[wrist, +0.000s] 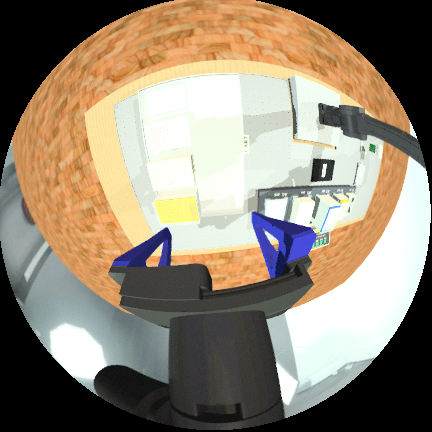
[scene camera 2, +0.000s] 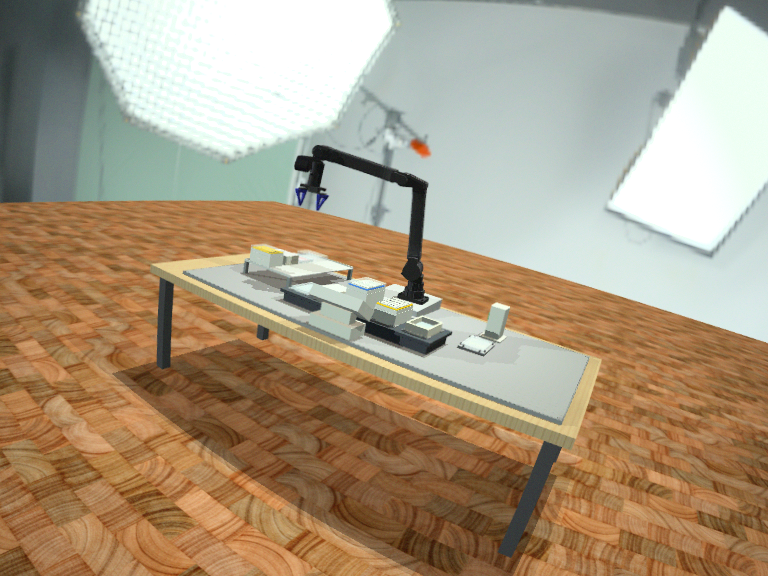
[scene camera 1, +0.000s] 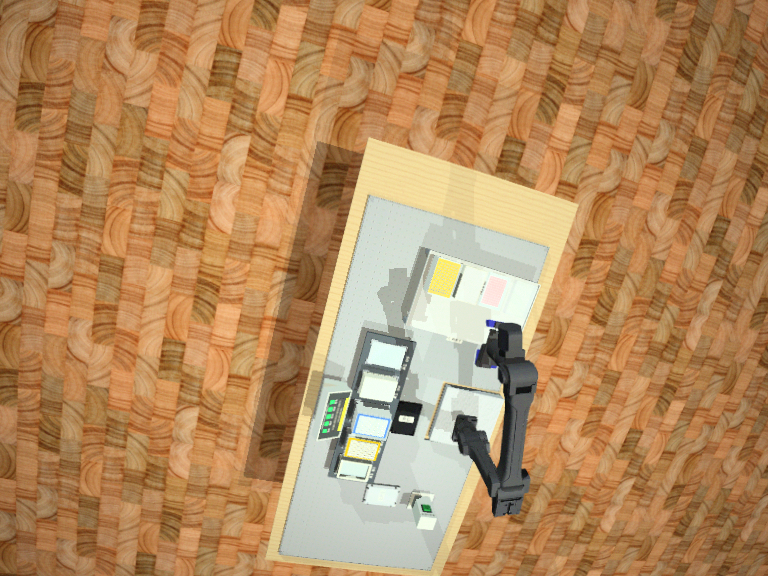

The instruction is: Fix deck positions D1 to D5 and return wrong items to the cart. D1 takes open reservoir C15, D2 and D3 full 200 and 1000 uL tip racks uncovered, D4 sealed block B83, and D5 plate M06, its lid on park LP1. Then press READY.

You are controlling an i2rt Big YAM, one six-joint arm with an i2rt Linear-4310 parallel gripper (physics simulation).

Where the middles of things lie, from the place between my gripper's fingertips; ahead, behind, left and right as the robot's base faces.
Now: the white cart shelf (scene camera 1: pixel 454 318) 27 cm below my hand, 6 cm behind it and 3 cm to the right of it. From my hand the other things lie so: white device with green button (scene camera 2: pixel 497 318): 89 cm to the left, 26 cm below, 6 cm behind.
